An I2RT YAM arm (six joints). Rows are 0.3 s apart.
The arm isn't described. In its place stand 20 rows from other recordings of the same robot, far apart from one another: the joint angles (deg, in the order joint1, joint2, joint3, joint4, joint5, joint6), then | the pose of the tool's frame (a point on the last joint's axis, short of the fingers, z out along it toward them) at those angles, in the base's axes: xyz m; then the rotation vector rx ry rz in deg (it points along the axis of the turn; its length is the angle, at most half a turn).
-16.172 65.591 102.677 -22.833 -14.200 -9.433 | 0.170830, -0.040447, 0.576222, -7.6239, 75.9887, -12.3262
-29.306 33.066 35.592 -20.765 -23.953 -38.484 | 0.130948, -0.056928, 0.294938, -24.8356, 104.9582, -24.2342
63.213 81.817 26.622 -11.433 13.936 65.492 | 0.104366, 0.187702, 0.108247, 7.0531, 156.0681, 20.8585
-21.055 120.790 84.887 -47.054 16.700 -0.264 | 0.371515, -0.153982, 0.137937, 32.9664, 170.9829, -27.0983
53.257 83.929 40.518 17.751 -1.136 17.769 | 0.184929, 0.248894, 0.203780, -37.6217, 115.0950, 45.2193
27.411 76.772 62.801 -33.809 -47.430 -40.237 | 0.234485, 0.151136, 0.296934, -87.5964, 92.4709, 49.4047
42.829 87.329 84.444 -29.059 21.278 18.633 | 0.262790, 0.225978, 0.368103, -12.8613, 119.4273, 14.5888
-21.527 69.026 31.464 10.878 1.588 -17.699 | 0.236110, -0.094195, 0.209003, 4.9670, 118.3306, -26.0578
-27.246 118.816 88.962 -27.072 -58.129 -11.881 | 0.405239, -0.174670, 0.197129, -3.6424, 123.5947, 51.7607
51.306 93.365 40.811 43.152 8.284 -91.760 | 0.216467, 0.262049, 0.201172, -94.4033, 38.1055, -36.6974
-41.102 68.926 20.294 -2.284 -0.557 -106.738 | 0.151777, -0.131954, 0.130558, -86.8863, 134.2192, -54.3154
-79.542 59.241 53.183 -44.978 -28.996 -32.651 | 0.053466, -0.194588, 0.292424, 42.0042, 127.6152, -19.9861
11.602 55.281 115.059 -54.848 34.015 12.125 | 0.047339, -0.010611, 0.581293, 27.5619, 81.4302, -6.1381
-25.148 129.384 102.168 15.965 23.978 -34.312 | 0.480230, -0.241429, 0.238073, 10.0097, 107.8233, -63.0881
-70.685 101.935 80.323 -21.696 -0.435 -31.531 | 0.133956, -0.381382, 0.262163, 47.7326, 134.9189, -47.7369
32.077 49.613 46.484 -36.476 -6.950 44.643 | 0.151157, 0.099820, 0.291422, 11.1365, 137.0253, 46.6703
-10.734 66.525 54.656 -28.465 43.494 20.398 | 0.234217, -0.069338, 0.299367, 54.0862, 110.7712, -43.4583
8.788 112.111 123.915 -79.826 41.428 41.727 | 0.383683, 0.035480, 0.373560, 49.1949, 130.4027, -36.0206
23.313 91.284 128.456 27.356 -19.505 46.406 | 0.207565, 0.102391, 0.670376, -14.7269, 30.5940, 72.1586
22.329 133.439 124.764 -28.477 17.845 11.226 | 0.502504, 0.194596, 0.262397, -2.3808, 125.0705, -0.8573
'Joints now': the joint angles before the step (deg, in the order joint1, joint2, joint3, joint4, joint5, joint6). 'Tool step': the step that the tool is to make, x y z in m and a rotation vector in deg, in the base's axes. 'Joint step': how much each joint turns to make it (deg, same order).
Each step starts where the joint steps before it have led.
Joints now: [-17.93, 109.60, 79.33, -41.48, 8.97, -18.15]
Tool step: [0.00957, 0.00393, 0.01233, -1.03, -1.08, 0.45]
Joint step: [1.05, 0.52, 3.41, -1.61, 0.82, 0.36]
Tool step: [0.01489, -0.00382, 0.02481, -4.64, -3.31, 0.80]
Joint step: [0.36, 0.60, 5.70, -0.24, 3.07, -1.75]
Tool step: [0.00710, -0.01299, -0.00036, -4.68, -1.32, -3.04]
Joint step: [-1.06, 1.56, 1.43, 2.76, 4.54, 0.02]
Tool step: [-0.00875, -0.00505, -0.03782, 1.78, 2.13, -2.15]
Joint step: [-1.08, 1.37, -6.28, 4.63, -0.47, 1.48]
